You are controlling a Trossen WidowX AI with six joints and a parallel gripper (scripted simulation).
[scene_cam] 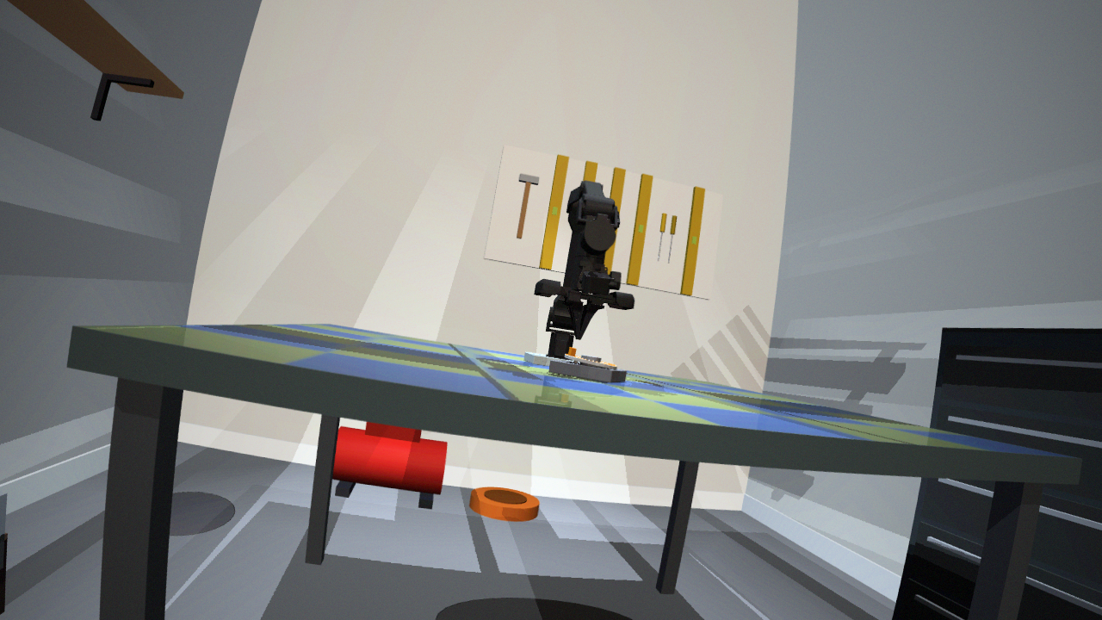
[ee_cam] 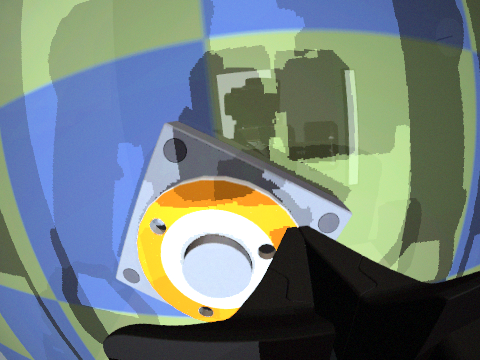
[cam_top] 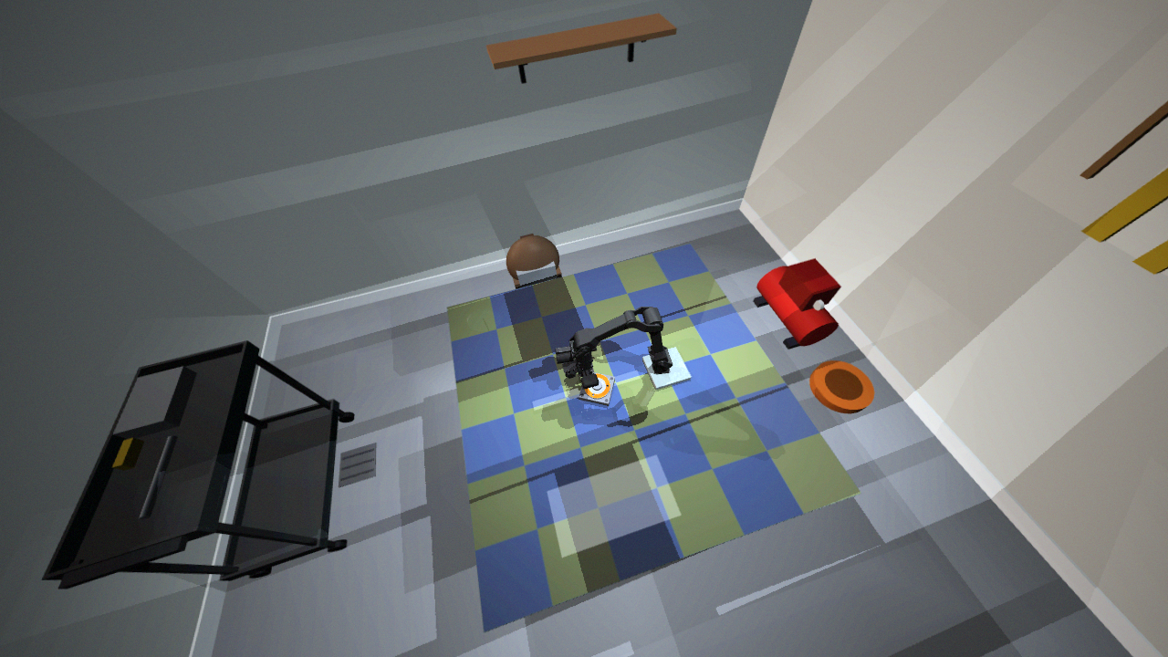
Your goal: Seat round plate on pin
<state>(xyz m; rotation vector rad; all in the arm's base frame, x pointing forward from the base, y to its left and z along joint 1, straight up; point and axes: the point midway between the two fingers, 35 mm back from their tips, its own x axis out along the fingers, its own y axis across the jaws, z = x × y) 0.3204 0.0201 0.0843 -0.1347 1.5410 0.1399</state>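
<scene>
The plate lies 3 cm below my gripper tip, 3 cm behind it and 1 cm to the left of it. The rest, counted from my gripper tip: grey square base (5 cm below, 4 cm behind, 3 cm to the left).
</scene>
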